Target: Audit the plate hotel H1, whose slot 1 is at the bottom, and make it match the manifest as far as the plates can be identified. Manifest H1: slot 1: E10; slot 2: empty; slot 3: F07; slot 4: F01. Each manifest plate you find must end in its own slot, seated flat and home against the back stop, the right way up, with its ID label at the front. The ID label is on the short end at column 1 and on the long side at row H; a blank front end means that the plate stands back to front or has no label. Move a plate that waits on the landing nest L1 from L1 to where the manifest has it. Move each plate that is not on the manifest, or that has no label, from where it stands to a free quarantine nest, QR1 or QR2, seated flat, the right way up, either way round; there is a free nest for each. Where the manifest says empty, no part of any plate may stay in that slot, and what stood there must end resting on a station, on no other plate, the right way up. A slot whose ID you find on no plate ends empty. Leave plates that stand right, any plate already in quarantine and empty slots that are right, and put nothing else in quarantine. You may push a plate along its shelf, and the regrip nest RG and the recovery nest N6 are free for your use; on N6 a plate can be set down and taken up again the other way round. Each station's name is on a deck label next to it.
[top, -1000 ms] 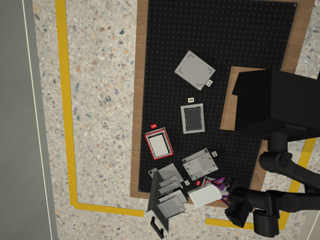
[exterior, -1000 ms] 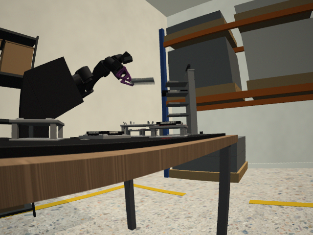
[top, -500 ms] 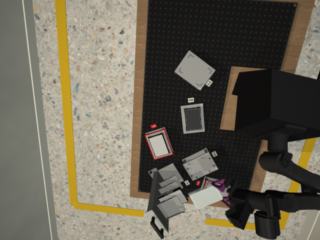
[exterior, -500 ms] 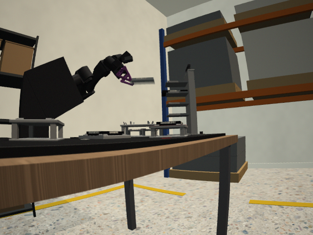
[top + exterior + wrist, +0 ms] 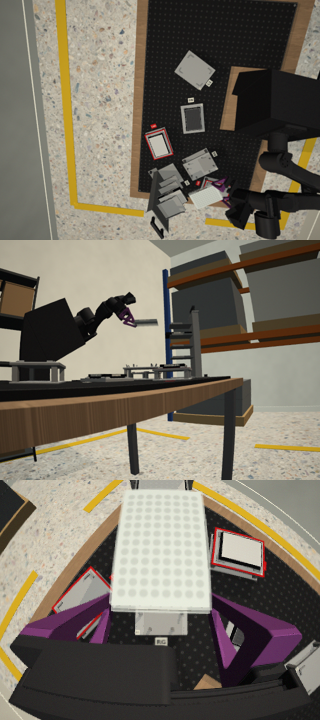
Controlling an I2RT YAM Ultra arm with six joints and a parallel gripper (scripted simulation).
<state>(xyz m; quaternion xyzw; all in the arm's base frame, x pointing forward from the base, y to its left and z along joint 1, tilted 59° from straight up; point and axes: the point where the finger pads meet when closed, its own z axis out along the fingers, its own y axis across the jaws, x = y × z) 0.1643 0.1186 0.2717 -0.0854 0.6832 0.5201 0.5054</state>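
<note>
Right now the white well plate is 40 mm to the left of my hand and 40 mm ahead of it. The rest, counted from my hand: regrip nest RG: 230 mm below, 30 mm ahead, 20 mm to the left; quarantine nest QR2: 250 mm below, 180 mm to the left, 110 mm behind; plate hotel H1: 230 mm ahead, 190 mm to the left, 130 mm below.
</note>
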